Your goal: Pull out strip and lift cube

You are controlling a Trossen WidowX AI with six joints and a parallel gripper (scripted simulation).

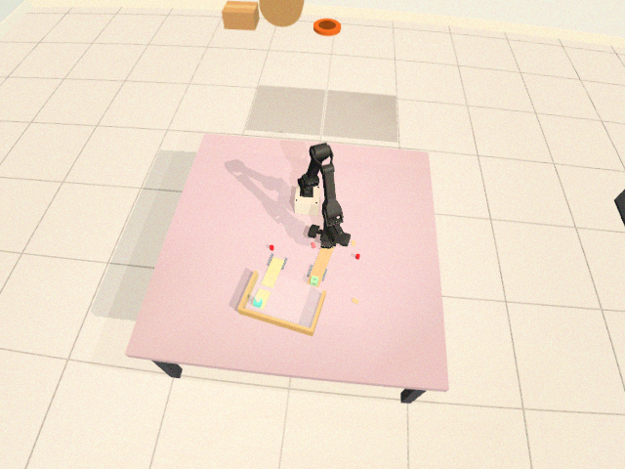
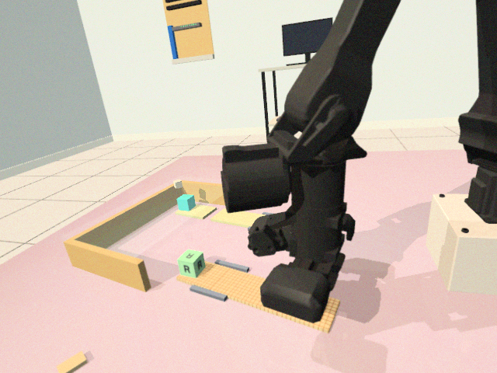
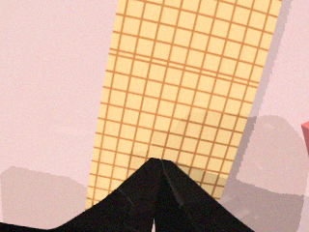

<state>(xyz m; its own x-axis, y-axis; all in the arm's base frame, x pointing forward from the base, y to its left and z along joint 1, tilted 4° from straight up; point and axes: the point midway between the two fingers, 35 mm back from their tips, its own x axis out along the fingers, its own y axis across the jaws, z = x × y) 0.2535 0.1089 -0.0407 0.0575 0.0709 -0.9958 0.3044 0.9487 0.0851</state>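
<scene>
Now: the orange gridded strip 9 cm ahead of my gripper tip and 3 cm to the right of it. From my gripper tip the other things lie so: pink block (7 cm to the right).
</scene>
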